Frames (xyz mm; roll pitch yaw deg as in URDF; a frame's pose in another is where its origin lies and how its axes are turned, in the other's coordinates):
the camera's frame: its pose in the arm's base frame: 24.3 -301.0 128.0 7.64 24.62 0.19
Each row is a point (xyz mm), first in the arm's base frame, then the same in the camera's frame.
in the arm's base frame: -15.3 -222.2 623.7
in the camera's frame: -242.3 136.0 419.9
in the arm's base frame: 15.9 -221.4 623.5
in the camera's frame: -213.8 138.4 432.5
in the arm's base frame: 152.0 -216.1 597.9
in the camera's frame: -79.4 147.6 465.0
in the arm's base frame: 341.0 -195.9 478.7
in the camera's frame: 142.1 163.1 433.1
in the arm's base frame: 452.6 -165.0 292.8
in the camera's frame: 321.1 177.0 307.6
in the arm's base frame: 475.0 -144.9 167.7
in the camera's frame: 393.7 183.0 201.5
